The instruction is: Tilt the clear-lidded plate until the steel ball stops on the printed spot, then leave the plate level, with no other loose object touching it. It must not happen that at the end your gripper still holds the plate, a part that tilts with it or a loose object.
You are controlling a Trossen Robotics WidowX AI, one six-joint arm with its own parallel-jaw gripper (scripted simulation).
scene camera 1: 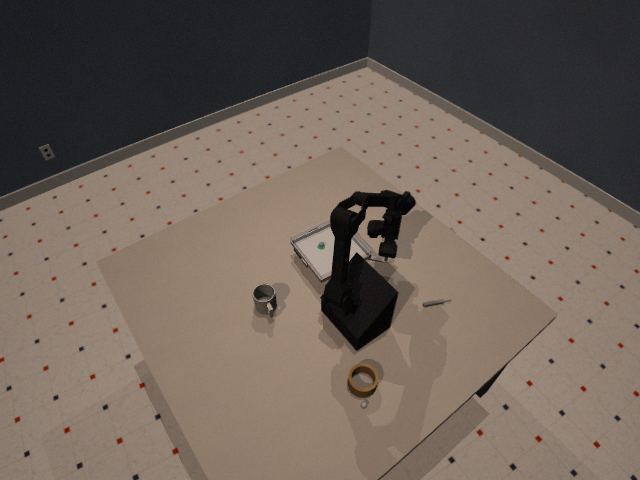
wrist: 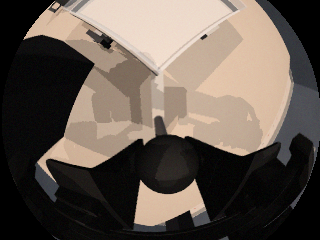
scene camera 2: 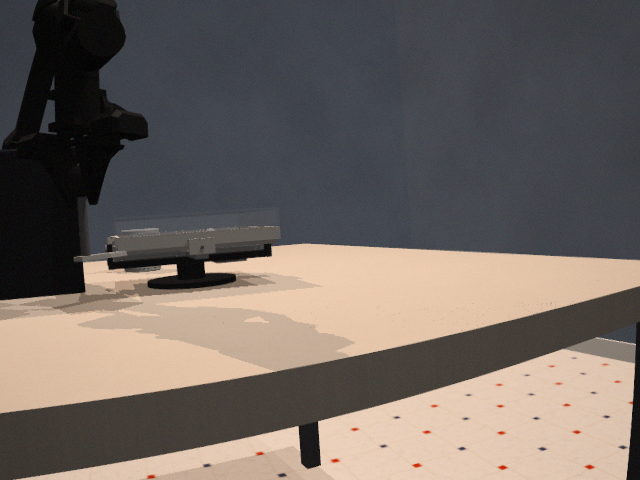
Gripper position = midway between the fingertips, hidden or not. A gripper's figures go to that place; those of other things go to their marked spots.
Labels:
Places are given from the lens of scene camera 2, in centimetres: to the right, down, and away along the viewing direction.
my gripper (scene camera 2: 82, 206): -29, -4, 62
black pedestal (scene camera 2: 191, 274): -20, 5, 81

